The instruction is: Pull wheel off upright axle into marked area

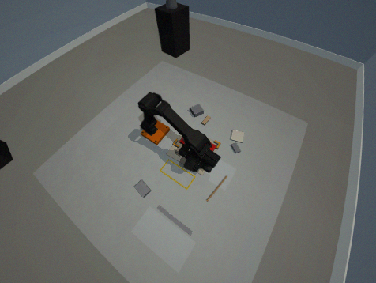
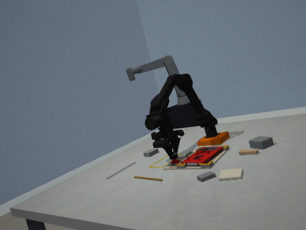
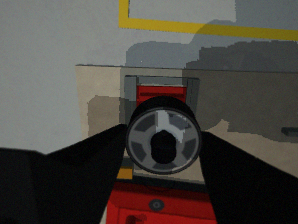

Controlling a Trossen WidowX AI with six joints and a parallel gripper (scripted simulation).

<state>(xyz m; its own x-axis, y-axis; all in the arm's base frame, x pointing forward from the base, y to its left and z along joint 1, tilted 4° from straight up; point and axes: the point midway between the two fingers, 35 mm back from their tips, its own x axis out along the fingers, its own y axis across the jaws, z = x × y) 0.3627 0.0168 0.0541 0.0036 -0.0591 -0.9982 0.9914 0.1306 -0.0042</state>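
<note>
Right now the black wheel is right at my gripper tip. Also, from my gripper tip: grey bar (10 cm ahead, 29 cm to the right, 4 cm below); then wooden block (15 cm behind, 29 cm to the left, 3 cm below); then wooden rod (17 cm ahead, 2 cm to the right, 4 cm below).
</note>
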